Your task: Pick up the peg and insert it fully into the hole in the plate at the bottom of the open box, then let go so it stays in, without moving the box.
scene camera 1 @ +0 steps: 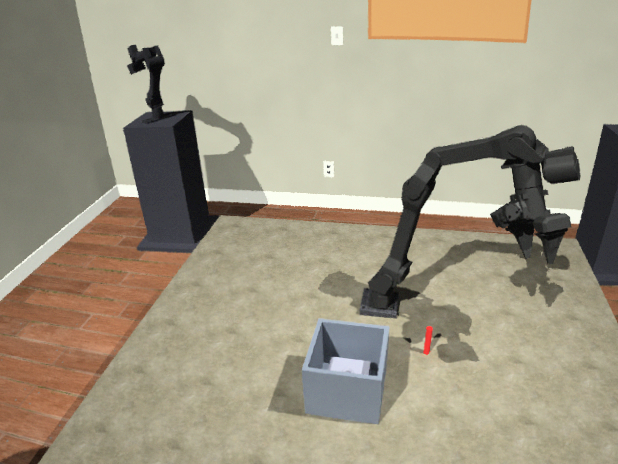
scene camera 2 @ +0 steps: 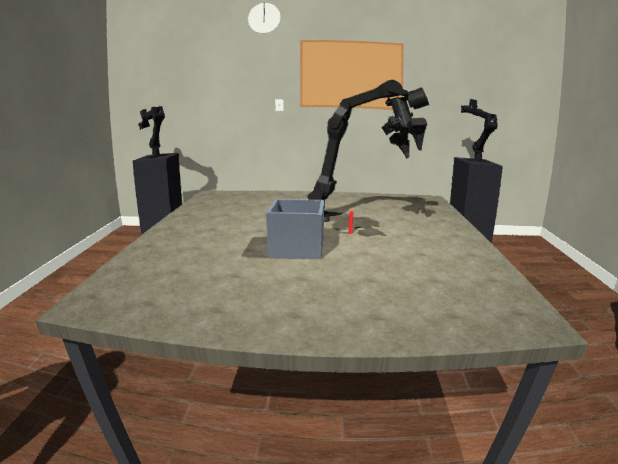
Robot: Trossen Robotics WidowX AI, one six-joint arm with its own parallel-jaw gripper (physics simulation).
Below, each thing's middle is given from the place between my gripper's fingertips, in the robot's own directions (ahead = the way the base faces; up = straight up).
Labels:
Now: hand 12 cm short of the blue-grey box [scene camera 1: 342, 395], 40 cm to the left of it and 22 cm above it.

